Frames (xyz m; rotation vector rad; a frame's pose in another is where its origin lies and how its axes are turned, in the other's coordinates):
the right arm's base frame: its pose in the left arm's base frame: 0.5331 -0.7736 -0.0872 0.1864 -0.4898 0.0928
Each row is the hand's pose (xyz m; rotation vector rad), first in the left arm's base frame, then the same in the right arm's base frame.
Working: the left arm's base frame: its pose in the right arm's base frame: -0.3930 0.8417 0.1653 -0.1864 0.4898 -0.0928

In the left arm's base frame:
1: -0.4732 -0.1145 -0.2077 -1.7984 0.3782 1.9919
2: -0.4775 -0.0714 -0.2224 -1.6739 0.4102 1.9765
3: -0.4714 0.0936 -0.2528 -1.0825 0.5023 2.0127
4: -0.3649 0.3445 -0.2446 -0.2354 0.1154 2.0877
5: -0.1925 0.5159 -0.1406 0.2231 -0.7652 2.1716
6: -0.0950 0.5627 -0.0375 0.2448 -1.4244 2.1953
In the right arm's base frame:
1: -0.9125 0.7603 0.2253 -1.3386 0.8035 2.3808
2: -0.9214 0.8008 0.2060 -1.2259 0.8537 2.3256
3: -0.9233 0.9567 0.1439 -0.6452 0.9897 2.1783
4: -0.8148 1.1894 0.0520 0.1727 0.6047 2.0041
5: -0.6063 1.3504 0.0287 0.5835 -0.2882 1.9685
6: -0.4696 1.3993 0.0639 0.5899 -0.9388 1.9935

